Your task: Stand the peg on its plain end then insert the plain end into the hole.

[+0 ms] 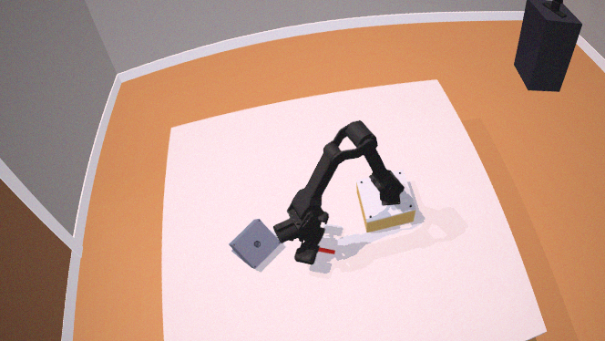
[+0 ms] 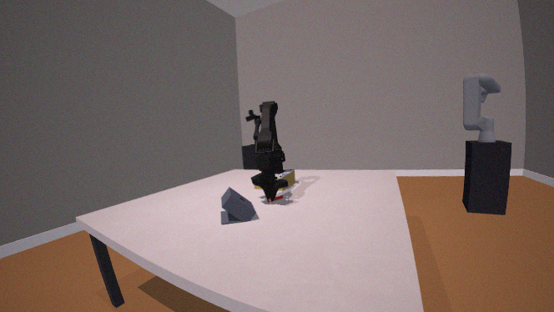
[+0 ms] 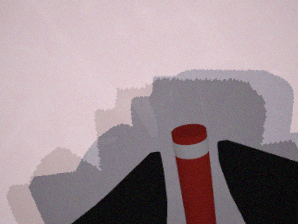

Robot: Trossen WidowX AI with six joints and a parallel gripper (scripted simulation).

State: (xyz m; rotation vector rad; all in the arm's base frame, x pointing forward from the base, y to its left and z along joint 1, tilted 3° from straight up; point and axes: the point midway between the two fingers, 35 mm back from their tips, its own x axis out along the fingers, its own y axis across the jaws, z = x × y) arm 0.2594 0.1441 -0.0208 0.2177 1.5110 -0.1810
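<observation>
Now: the red peg 1 cm behind my gripper tip. From my gripper tip the other things lie so: grey sloped panel 19 cm ahead, 4 cm above.
</observation>
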